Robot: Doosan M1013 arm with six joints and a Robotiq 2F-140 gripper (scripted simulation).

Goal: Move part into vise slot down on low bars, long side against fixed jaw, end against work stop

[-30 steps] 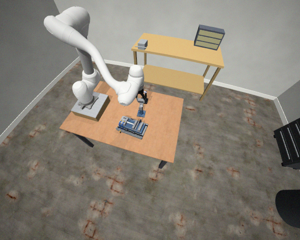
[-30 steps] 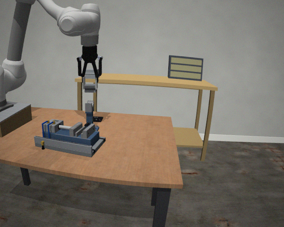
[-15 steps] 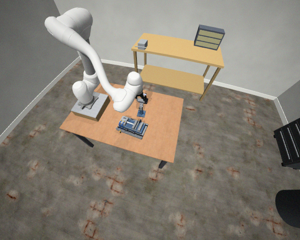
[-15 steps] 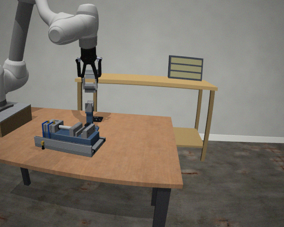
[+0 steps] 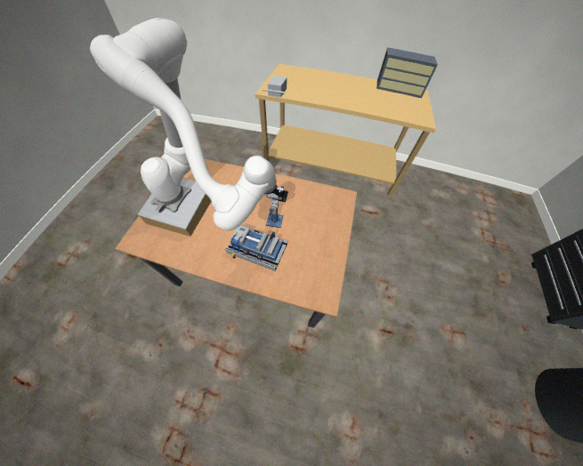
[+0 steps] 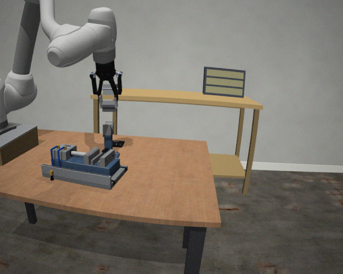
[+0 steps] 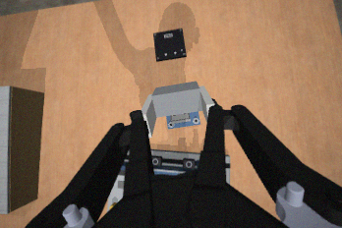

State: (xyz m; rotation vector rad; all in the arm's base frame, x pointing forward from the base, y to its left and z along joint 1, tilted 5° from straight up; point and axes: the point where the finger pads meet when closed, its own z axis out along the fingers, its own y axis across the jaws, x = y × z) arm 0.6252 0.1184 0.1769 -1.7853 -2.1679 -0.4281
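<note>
Right now my hand is 10 mm to the right of the part and 30 mm above it. The rest, counted from my hand: work stop 40 mm ahead, 140 mm to the right, 170 mm below; V-block base 10 mm behind, 10 mm to the left, 260 mm below; V-block post 10 mm behind, 10 mm to the left, 200 mm below.
</note>
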